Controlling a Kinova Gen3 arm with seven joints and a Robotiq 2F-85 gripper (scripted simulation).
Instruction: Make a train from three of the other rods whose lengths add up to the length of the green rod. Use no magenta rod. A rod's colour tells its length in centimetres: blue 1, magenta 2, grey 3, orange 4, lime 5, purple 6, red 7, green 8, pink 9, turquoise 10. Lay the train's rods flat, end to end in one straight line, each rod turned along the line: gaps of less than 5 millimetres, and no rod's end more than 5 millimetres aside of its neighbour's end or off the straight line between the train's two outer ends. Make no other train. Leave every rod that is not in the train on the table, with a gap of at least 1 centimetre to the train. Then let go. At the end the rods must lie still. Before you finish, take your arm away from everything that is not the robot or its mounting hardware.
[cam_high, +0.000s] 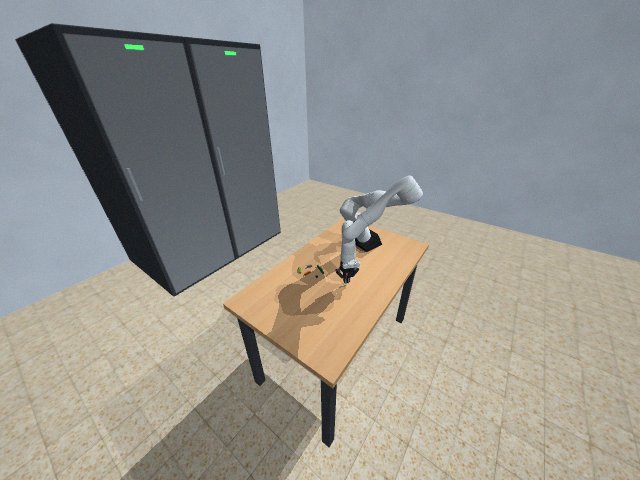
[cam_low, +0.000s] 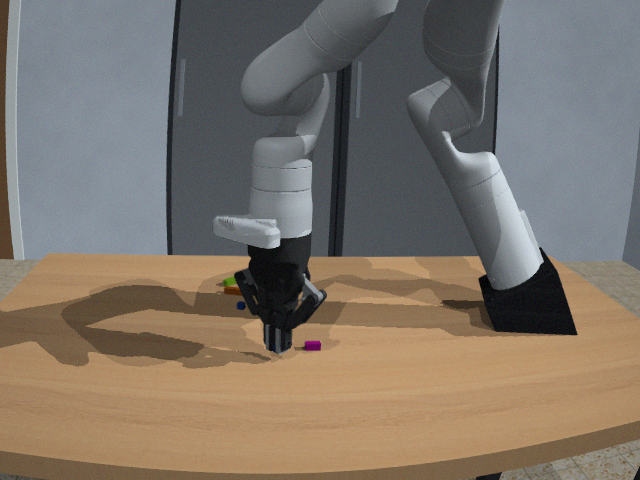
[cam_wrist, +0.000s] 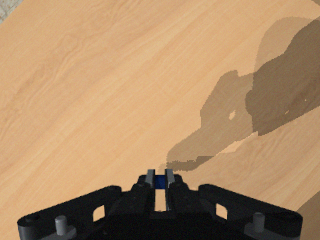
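The magenta rod is 6 cm behind my hand, 3 cm below it and 2 cm to the right of it. Round my hand: grey rod: 25 cm to the right, 7 cm behind, 3 cm below; then orange rod: 24 cm to the right, 3 cm below; then green rod: 18 cm to the right, 6 cm behind, 3 cm below.
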